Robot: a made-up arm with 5 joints.
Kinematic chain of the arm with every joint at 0, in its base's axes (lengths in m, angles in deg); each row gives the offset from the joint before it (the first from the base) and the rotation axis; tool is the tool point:
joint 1: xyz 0 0 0.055 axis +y
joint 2: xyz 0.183 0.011 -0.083 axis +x
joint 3: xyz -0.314 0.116 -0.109 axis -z
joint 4: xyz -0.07 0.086 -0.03 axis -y
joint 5: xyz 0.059 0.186 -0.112 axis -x
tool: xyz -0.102 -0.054 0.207
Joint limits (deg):
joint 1: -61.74..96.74
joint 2: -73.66..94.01
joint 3: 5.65..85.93
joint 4: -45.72..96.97
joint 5: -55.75..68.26
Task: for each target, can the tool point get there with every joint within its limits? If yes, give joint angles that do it. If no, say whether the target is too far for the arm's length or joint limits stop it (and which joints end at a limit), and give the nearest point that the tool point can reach.
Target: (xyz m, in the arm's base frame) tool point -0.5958 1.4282 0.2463
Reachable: no: too far | nearest point -0.2987 0.5803 0.1509 | short by 0.904 m
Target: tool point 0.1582 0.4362 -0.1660
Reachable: yes | joints -12.31 -12.18 50.45 -6.02 50.38
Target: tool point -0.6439 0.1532 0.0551
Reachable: yes | joints 80.49 -58.28 21.04 77.24 54.28
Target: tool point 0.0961 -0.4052 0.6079
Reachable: no: joint limits stop it (at a limit: joint 2, joint 3) | nearest point 0.0736 0.0202 0.4782 | short by 0.445 m
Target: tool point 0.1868 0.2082 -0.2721
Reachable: yes | joints -34.13 -38.06 65.72 43.65 -9.84
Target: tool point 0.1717 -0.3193 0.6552
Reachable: no: joint limits stop it (at a limit: joint 2, joint 3) | nearest point 0.1259 0.0312 0.4951 | short by 0.388 m
